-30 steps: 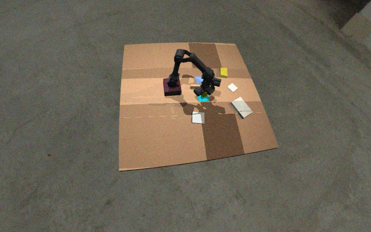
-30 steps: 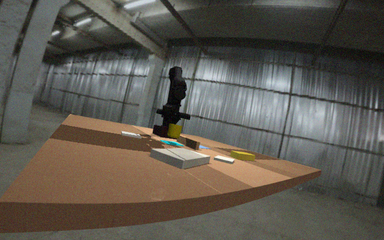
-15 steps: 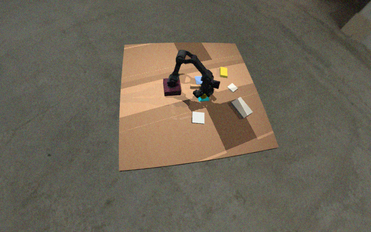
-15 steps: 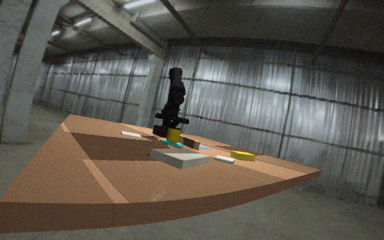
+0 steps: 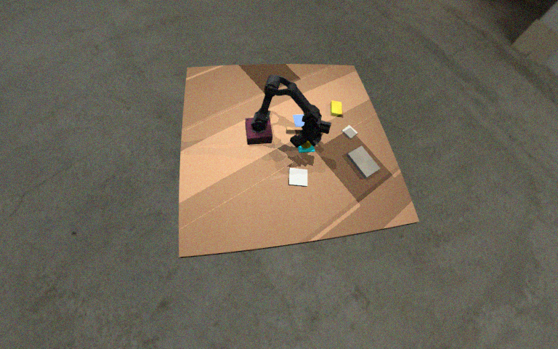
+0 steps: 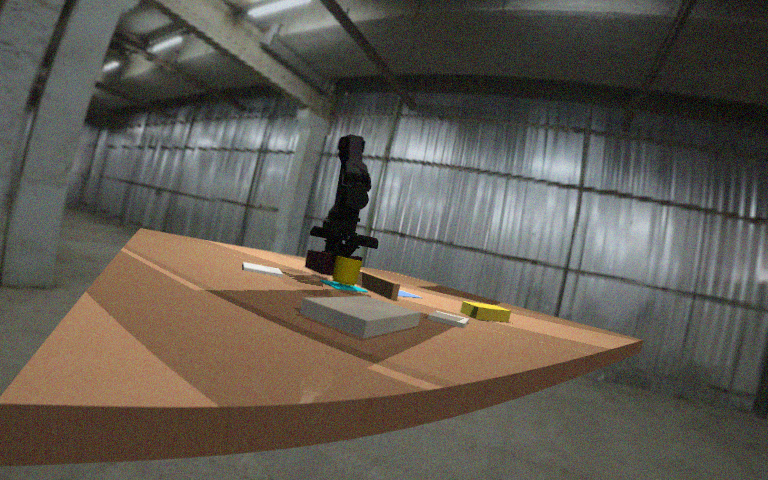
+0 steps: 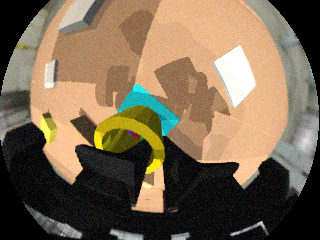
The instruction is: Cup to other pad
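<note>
My gripper tip is now 2 cm to the right of the yellow cup and 2 cm short of it. From my gripper tip the other things lie so: brown bar 11 cm to the left, 3 cm below, 1 cm ahead; then cyan pad 5 cm below, 2 cm to the left, 2 cm ahead; then white tile 20 cm to the right, 4 cm below, 2 cm behind.
</note>
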